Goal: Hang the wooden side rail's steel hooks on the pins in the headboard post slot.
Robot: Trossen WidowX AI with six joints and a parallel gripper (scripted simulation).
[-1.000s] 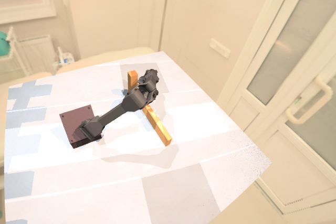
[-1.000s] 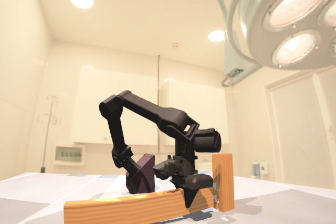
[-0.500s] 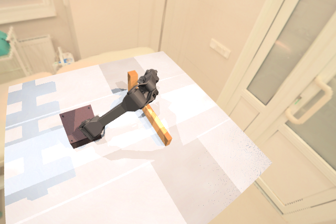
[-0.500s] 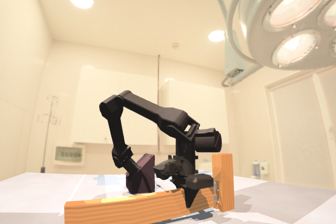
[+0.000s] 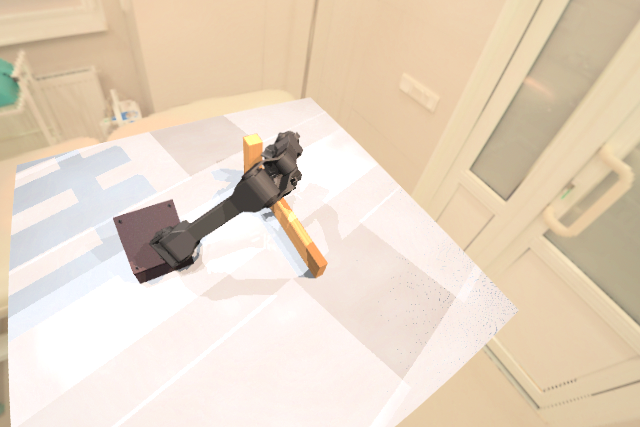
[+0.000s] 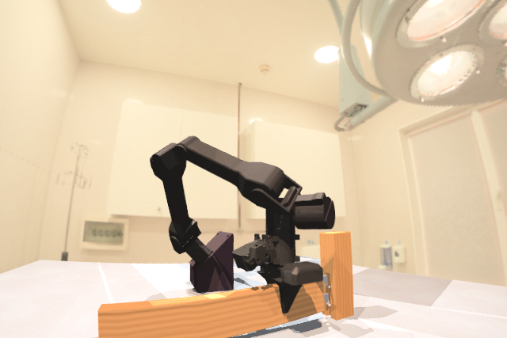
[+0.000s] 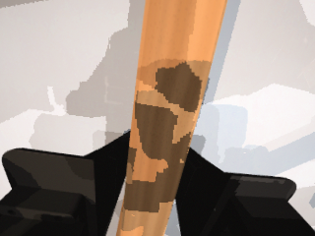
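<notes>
Right now the headboard post is 140 mm to the left of my gripper tip, 40 mm above it and 10 mm behind it.
</notes>
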